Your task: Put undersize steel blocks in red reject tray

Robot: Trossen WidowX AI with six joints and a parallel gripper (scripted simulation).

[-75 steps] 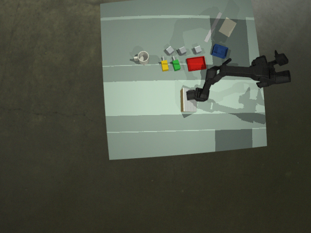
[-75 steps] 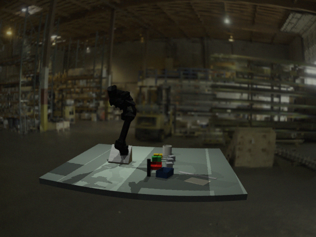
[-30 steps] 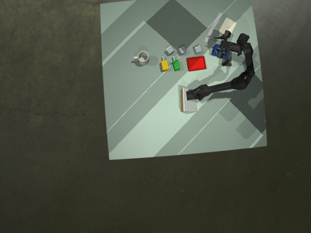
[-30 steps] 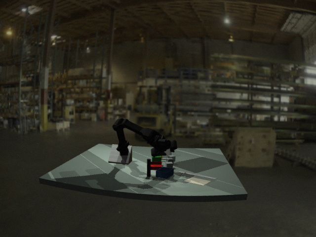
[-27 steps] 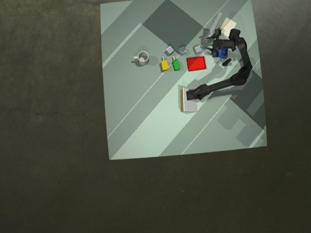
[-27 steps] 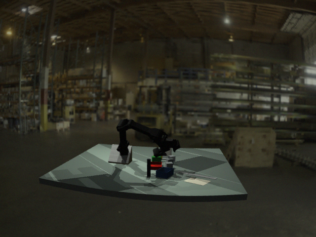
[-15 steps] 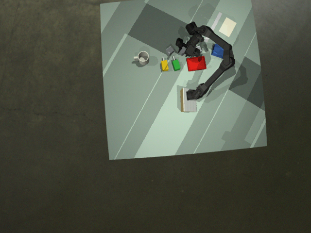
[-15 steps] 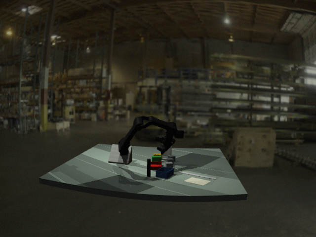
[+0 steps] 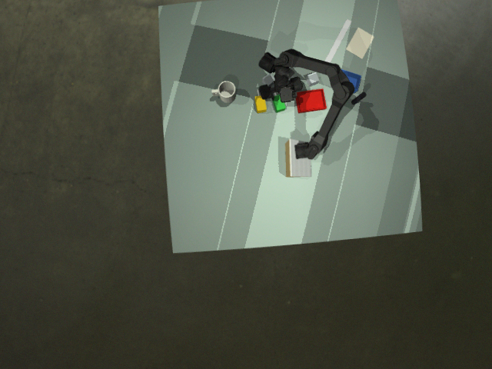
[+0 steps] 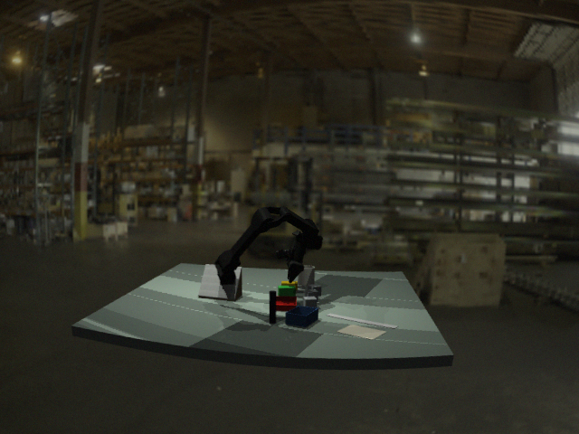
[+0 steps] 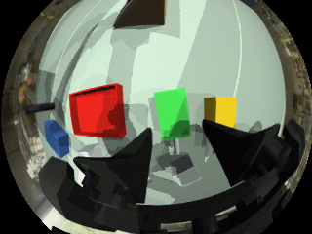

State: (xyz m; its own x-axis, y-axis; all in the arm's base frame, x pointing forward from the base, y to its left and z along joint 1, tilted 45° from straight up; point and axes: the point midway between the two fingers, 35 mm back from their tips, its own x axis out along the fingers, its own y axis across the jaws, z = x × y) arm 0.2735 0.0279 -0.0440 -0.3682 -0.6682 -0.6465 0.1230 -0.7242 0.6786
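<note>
My gripper tip is 5 cm above the green GO gauge and 2 cm short of it. Round my gripper tip: red reject tray (16 cm to the right, 6 cm below, 1 cm behind); then steel block (10 cm ahead, 7 cm to the right, 5 cm below); then yellow block (9 cm to the left, 5 cm below, 3 cm ahead).
</note>
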